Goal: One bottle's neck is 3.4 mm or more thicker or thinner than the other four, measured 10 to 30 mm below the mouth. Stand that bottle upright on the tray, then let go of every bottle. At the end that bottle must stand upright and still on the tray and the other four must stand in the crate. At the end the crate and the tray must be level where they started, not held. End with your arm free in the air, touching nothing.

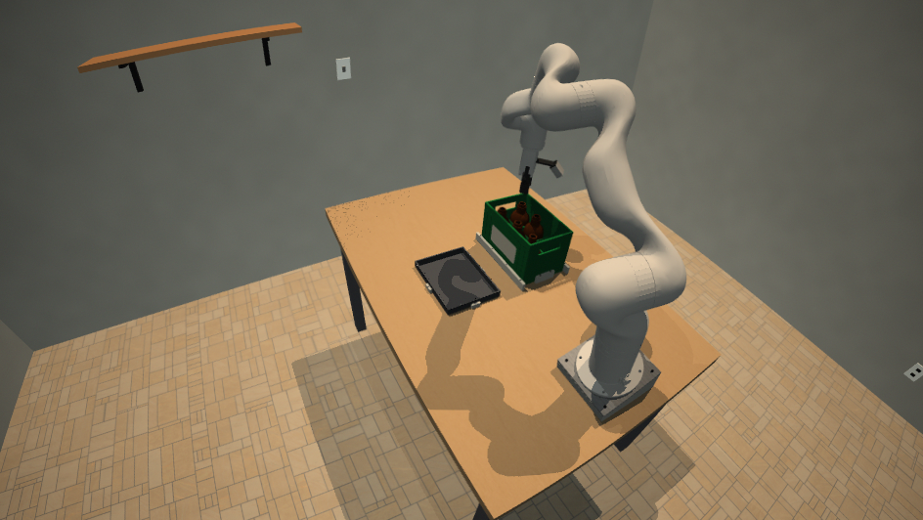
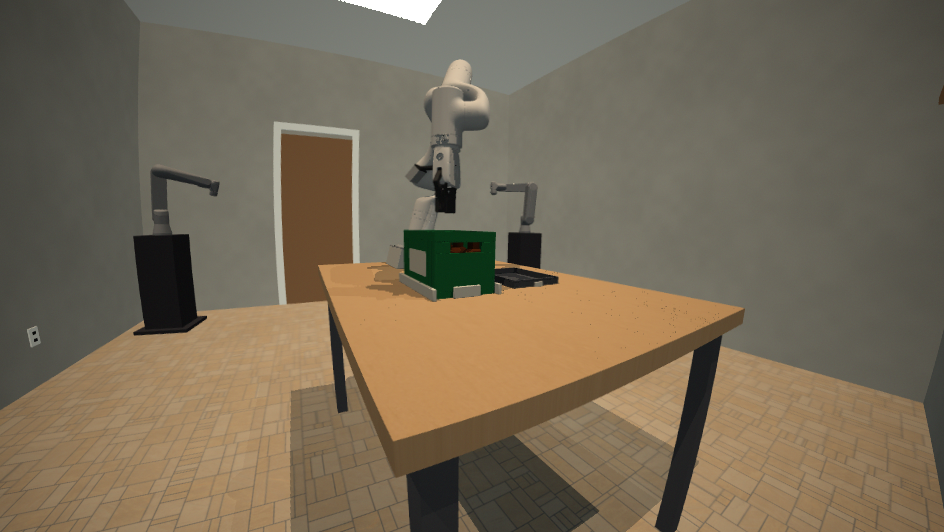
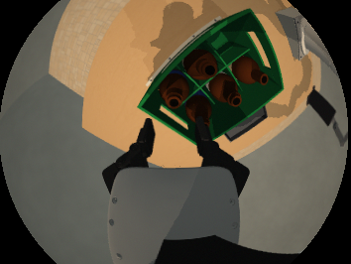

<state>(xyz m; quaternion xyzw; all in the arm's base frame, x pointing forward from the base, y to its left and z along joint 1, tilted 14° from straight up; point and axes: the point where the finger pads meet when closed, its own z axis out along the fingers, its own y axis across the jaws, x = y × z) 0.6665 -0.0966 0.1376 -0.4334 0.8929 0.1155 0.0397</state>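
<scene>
Now: the green crate 90 mm behind my hand, 30 mm to the left of it and 160 mm below it. Round my hand: brown bottle: 190 mm behind, 60 mm to the left, 160 mm below; then black tray: 140 mm behind, 310 mm to the left, 230 mm below.
</scene>
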